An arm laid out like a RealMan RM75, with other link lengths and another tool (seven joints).
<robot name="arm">
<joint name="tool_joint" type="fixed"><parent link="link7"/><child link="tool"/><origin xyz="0.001 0.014 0.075" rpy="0 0.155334 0.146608"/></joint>
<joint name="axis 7" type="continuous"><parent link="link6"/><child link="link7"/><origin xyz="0 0 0.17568"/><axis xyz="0 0 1"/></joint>
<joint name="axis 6" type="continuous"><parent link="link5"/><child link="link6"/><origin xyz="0 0 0"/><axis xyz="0 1 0"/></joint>
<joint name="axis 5" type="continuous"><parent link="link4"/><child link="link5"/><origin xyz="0 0 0.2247"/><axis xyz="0 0 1"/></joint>
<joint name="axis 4" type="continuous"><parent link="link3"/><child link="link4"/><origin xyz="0 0 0"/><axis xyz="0 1 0"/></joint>
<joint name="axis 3" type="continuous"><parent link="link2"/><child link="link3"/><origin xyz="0 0 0.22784"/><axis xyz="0 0 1"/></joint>
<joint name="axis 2" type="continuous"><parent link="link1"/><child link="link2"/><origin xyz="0 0 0"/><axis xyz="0 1 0"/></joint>
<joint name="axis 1" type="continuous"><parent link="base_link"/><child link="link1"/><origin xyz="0 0 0.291"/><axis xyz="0 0 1"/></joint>
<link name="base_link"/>
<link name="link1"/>
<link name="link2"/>
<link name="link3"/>
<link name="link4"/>
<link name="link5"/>
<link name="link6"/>
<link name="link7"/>
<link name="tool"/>
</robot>
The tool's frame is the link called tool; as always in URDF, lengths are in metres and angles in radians. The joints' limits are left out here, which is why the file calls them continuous.
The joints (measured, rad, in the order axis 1, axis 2, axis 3, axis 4, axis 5, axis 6, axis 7), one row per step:
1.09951 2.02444 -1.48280 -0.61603 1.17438 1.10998 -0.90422
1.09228 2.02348 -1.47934 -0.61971 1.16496 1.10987 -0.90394
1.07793 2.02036 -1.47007 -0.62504 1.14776 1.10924 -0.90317
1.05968 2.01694 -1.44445 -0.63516 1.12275 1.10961 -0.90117
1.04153 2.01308 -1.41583 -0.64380 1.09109 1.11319 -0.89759
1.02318 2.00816 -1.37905 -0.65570 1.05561 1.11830 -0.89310
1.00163 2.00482 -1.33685 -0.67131 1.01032 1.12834 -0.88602
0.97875 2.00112 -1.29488 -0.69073 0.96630 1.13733 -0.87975
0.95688 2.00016 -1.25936 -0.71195 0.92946 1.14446 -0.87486
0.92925 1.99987 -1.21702 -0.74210 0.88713 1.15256 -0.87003
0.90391 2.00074 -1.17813 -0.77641 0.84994 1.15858 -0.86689
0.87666 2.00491 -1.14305 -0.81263 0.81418 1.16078 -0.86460
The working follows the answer.
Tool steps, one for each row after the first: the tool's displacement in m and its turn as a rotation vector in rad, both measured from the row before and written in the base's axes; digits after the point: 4 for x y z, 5 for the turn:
0.0036 0.0011 0.0012 0.00500 -0.00515 -0.00280
0.0074 0.0028 0.0030 0.01159 -0.00818 -0.00911
0.0072 0.0054 0.0057 0.02065 -0.00150 -0.01503
0.0093 0.0052 0.0064 0.01999 -0.00698 -0.01799
0.0089 0.0065 0.0084 0.02507 -0.00463 -0.01956
0.0113 0.0057 0.0092 0.02455 -0.00918 -0.02368
0.0113 0.0060 0.0102 0.02783 -0.00872 -0.02248
0.0094 0.0045 0.0087 0.02499 -0.00604 -0.01830
0.0109 0.0053 0.0112 0.03267 -0.00626 -0.02019
0.0085 0.0055 0.0115 0.03489 -0.00478 -0.01354
0.0090 0.0047 0.0107 0.03608 -0.00585 -0.01296

Tool pose at each row, in the base's axes (x y z in m, rotation vector in rad; rounded; the steps above come from the unrounded poses):
0.0553 0.4173 -0.1288 -2.88628 0.92966 -0.18934
0.0589 0.4184 -0.1277 -2.87872 0.93203 -0.19431
0.0663 0.4212 -0.1247 -2.86143 0.94187 -0.20065
0.0735 0.4266 -0.1189 -2.83586 0.95975 -0.19334
0.0828 0.4318 -0.1126 -2.80749 0.98054 -0.19438
0.0917 0.4383 -0.1041 -2.77458 1.00270 -0.18959
0.1029 0.4440 -0.0950 -2.73840 1.02909 -0.19187
0.1142 0.4500 -0.0848 -2.69982 1.05266 -0.19141
0.1236 0.4545 -0.0761 -2.66662 1.07121 -0.18827
0.1345 0.4598 -0.0649 -2.62550 1.09025 -0.18132
0.1431 0.4654 -0.0534 -2.58623 1.09992 -0.16984
0.1521 0.4701 -0.0426 -2.54578 1.10775 -0.15903

